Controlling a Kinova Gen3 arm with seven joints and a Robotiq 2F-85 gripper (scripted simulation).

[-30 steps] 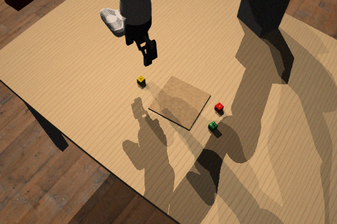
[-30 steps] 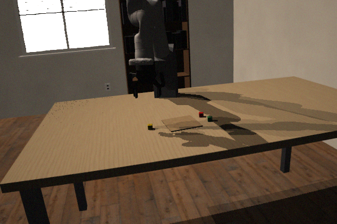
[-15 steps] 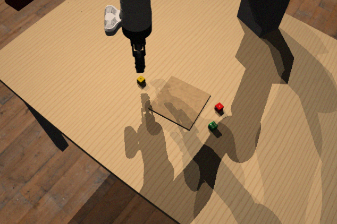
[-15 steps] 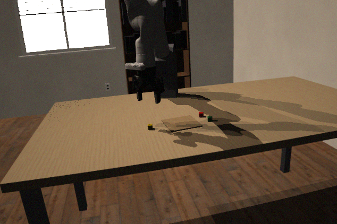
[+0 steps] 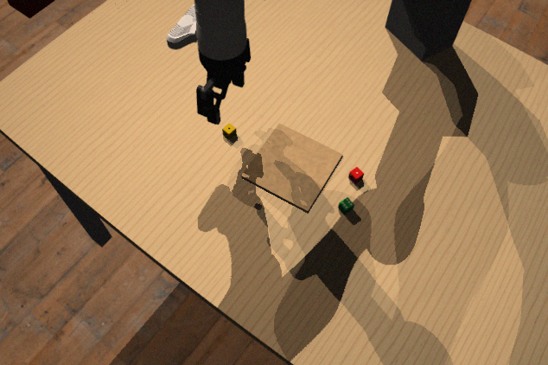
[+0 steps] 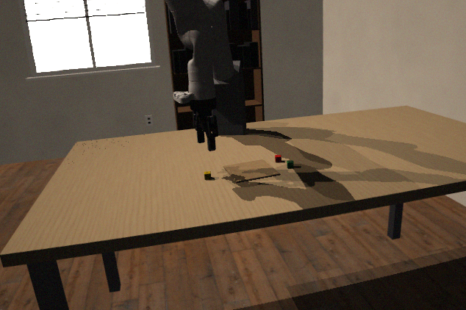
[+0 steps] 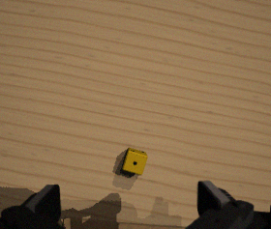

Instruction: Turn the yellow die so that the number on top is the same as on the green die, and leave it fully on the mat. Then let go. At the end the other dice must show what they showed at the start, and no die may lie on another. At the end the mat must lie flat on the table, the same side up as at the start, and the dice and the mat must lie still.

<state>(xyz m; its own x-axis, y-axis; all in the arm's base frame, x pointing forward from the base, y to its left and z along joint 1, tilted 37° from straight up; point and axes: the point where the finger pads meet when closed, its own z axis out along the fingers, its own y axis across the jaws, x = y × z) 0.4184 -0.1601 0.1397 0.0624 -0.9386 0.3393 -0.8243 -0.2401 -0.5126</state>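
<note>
The yellow die lies 10 cm below my hand. The rest, counted from my hand: red die: 25 cm to the left, 10 cm below, 3 cm behind; green die: 26 cm to the left, 10 cm below, 3 cm ahead; brown mat: 14 cm to the left, 11 cm below.
</note>
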